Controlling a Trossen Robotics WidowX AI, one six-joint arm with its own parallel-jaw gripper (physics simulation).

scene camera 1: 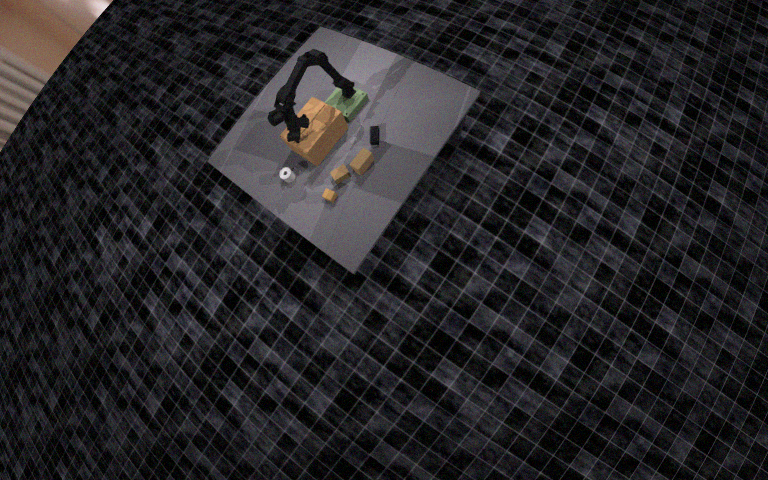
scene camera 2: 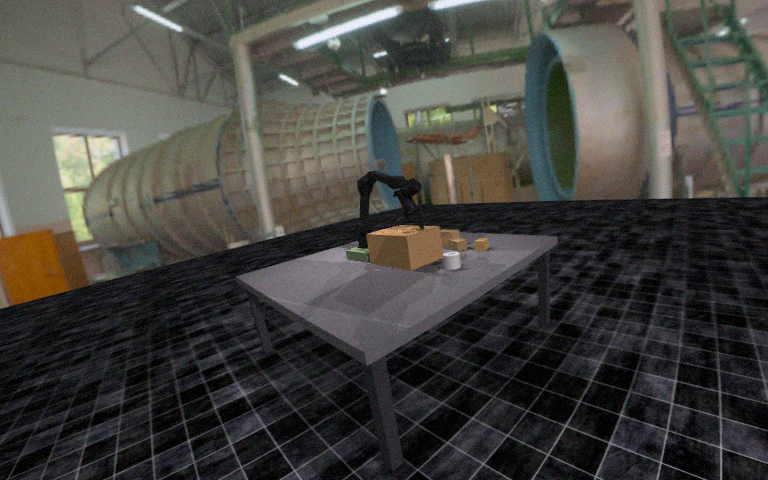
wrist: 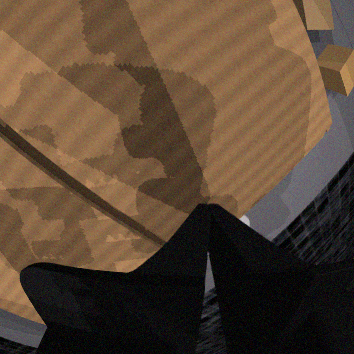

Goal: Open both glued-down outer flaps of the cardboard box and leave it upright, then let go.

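Seen in the pictures: gripper, between the fingertips: (scene camera 1: pixel 298 142) (scene camera 2: pixel 423 229) (wrist: pixel 206 212); arm's base, origin of its link: (scene camera 1: pixel 349 93) (scene camera 2: pixel 364 246).
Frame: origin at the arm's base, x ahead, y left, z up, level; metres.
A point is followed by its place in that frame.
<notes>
The brown cardboard box (scene camera 1: pixel 327 142) {x 0.343, y 0.123, z 0.020 m} (scene camera 2: pixel 389 249) {x 0.348, y -0.097, z 0.036 m} (wrist: pixel 250 100) {x 0.422, y 0.081, z 0.104 m} stands upright on the grey table (scene camera 1: pixel 430 113) {x -0.158, y 0.478, z -0.052 m} (scene camera 2: pixel 317 294) {x 0.343, y -0.493, z -0.052 m}. Its two outer flaps look down and flat in the scene views. In the wrist view a narrow dark seam (wrist: pixel 75 186) {x 0.403, y 0.010, z 0.096 m} runs between the near flap (wrist: pixel 20 220) {x 0.392, y -0.013, z 0.104 m} and the far flap (wrist: pixel 235 65) {x 0.407, y 0.082, z 0.104 m}. My gripper (scene camera 1: pixel 293 139) {x 0.451, y 0.038, z 0.105 m} (scene camera 2: pixel 421 227) {x 0.451, y 0.038, z 0.105 m} (wrist: pixel 206 212) {x 0.451, y 0.038, z 0.105 m} is shut and empty, pointing down at the box top, close to one edge and on the far-flap side of the seam. Whether the tips touch the cardboard I cannot tell. The fingers hide the seam's end.
A white roll (scene camera 1: pixel 289 174) {x 0.611, y 0.046, z 0.008 m} (scene camera 2: pixel 451 261) {x 0.641, y -0.010, z -0.015 m} stands beside the box. Three small brown boxes (scene camera 1: pixel 361 161) {x 0.337, y 0.367, z 0.028 m} (scene camera 1: pixel 339 173) {x 0.449, y 0.292, z -0.002 m} (scene camera 1: pixel 329 195) {x 0.578, y 0.325, z -0.002 m} and a black block (scene camera 1: pixel 374 135) {x 0.153, y 0.306, z -0.019 m} lie on another side. A green block (scene camera 1: pixel 354 105) {x 0.058, y 0.088, z 0.000 m} (scene camera 2: pixel 357 254) {x 0.065, y -0.097, z -0.014 m} sits against the box near the arm's base.
</notes>
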